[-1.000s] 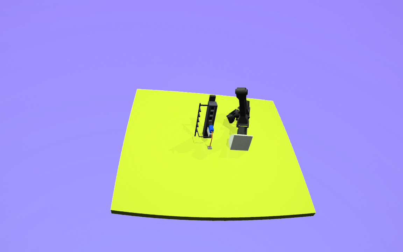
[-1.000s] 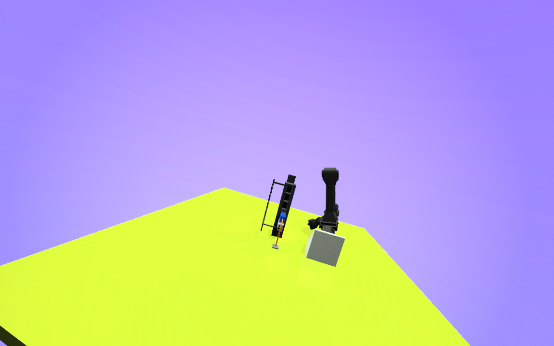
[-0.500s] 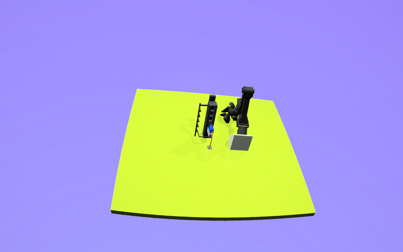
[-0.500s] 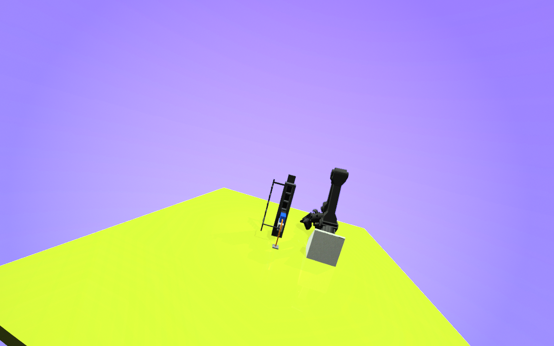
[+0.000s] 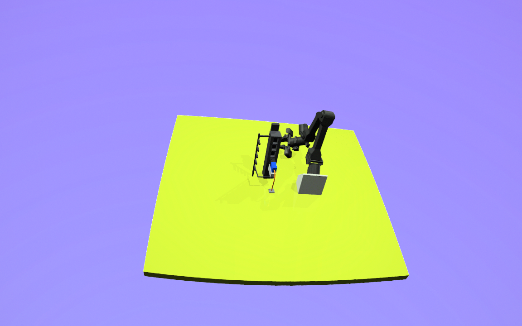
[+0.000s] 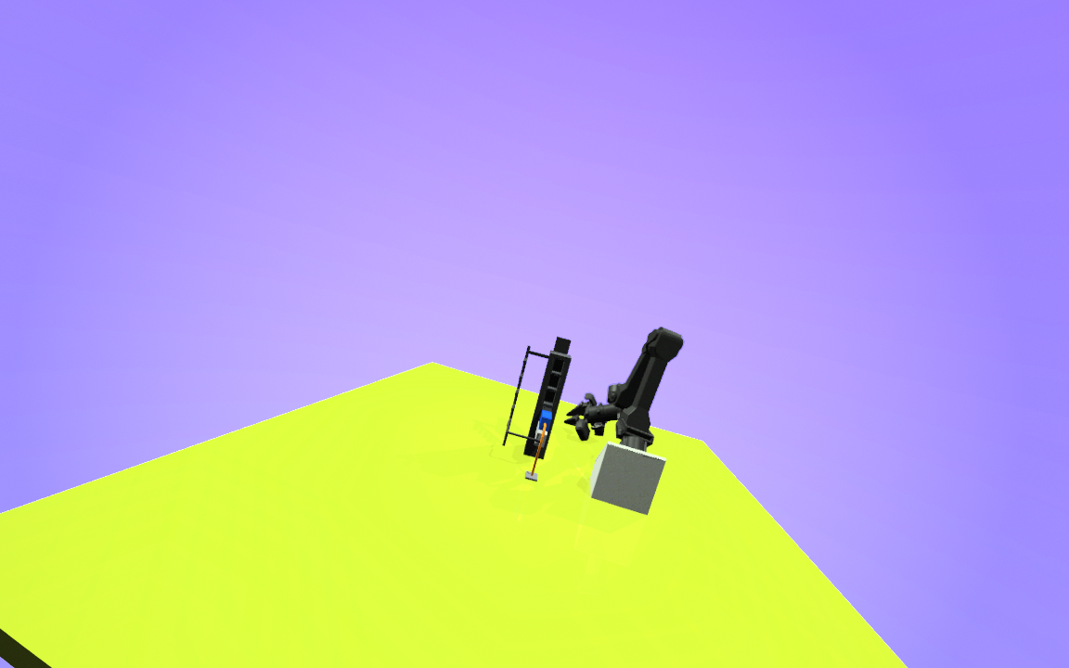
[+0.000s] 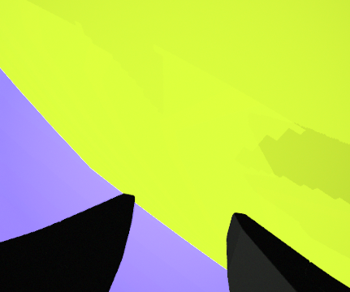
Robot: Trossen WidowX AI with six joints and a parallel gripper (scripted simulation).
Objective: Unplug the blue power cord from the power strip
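The blue plug lies 33 cm to the left of my gripper tip, 11 cm above it and 5 cm ahead of it.
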